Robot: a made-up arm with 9 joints. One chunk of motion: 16 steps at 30 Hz.
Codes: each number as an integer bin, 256 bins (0 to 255) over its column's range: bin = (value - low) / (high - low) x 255, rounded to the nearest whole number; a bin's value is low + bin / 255 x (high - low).
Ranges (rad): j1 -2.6..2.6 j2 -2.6..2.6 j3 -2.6..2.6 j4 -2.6..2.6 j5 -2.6..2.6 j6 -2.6..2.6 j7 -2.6..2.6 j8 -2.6..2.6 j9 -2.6..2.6
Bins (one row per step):
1: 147 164 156 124 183 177 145 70 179
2: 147 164 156 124 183 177 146 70 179
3: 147 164 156 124 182 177 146 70 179
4: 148 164 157 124 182 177 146 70 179
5: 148 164 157 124 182 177 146 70 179
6: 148 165 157 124 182 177 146 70 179
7: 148 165 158 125 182 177 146 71 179
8: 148 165 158 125 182 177 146 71 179
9: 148 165 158 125 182 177 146 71 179
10: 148 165 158 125 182 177 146 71 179
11: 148 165 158 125 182 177 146 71 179
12: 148 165 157 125 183 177 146 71 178
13: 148 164 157 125 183 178 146 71 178
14: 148 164 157 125 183 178 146 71 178
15: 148 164 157 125 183 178 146 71 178
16: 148 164 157 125 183 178 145 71 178
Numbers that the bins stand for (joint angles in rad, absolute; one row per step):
1: 0.3976 0.7443 0.5812 -0.0714 1.1318 1.0094 0.3569 -1.1725 1.0502
2: 0.3976 0.7443 0.5812 -0.0714 1.1318 1.0094 0.3773 -1.1725 1.0502
3: 0.3976 0.7443 0.5812 -0.0714 1.1114 1.0094 0.3773 -1.1725 1.0502
4: 0.4180 0.7443 0.6016 -0.0714 1.1114 1.0094 0.3773 -1.1725 1.0502
5: 0.4180 0.7443 0.6016 -0.0714 1.1114 1.0094 0.3773 -1.1725 1.0502
6: 0.4180 0.7647 0.6016 -0.0714 1.1114 1.0094 0.3773 -1.1725 1.0502
7: 0.4180 0.7647 0.6220 -0.0510 1.1114 1.0094 0.3773 -1.1522 1.0502
8: 0.4180 0.7647 0.6220 -0.0510 1.1114 1.0094 0.3773 -1.1522 1.0502
9: 0.4180 0.7647 0.6220 -0.0510 1.1114 1.0094 0.3773 -1.1522 1.0502
10: 0.4180 0.7647 0.6220 -0.0510 1.1114 1.0094 0.3773 -1.1522 1.0502
11: 0.4180 0.7647 0.6220 -0.0510 1.1114 1.0094 0.3773 -1.1522 1.0502
12: 0.4180 0.7647 0.6016 -0.0510 1.1318 1.0094 0.3773 -1.1522 1.0298
13: 0.4180 0.7443 0.6016 -0.0510 1.1318 1.0298 0.3773 -1.1522 1.0298
14: 0.4180 0.7443 0.6016 -0.0510 1.1318 1.0298 0.3773 -1.1522 1.0298
15: 0.4180 0.7443 0.6016 -0.0510 1.1318 1.0298 0.3773 -1.1522 1.0298
16: 0.4180 0.7443 0.6016 -0.0510 1.1318 1.0298 0.3569 -1.1522 1.0298

